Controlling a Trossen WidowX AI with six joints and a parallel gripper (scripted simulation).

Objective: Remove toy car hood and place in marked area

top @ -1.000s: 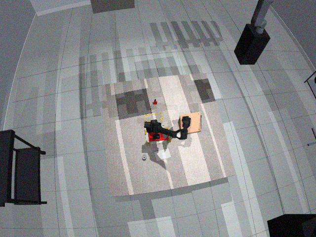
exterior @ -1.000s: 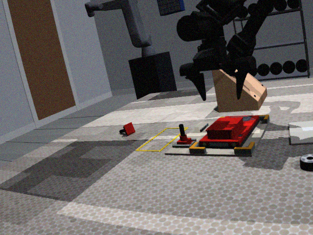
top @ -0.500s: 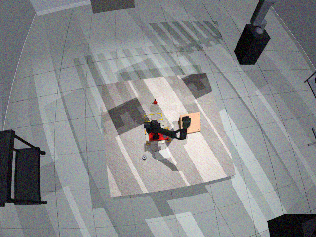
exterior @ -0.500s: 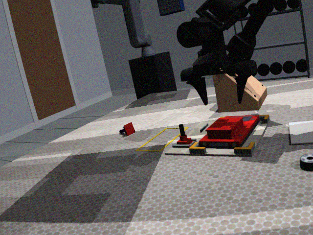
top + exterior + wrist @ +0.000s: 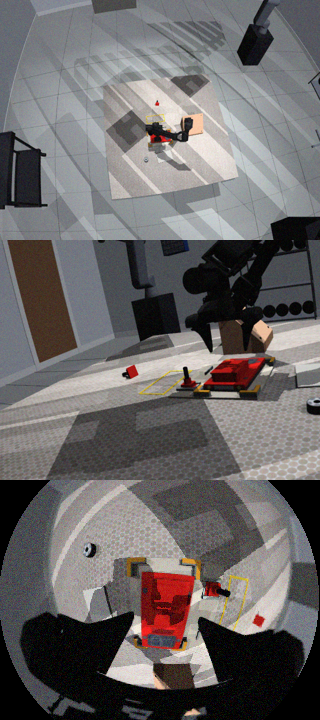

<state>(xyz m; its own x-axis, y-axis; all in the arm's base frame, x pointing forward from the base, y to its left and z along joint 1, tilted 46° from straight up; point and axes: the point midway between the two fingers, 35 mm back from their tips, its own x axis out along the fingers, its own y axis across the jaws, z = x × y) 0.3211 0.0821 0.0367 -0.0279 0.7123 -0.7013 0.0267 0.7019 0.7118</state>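
Now: gripper tip 50 mm above the red hood. From my gripper tip the other things lie so: white sheet (50 mm behind, 210 mm to the left, 90 mm below); black wheel (130 mm ahead, 220 mm to the left, 80 mm below).
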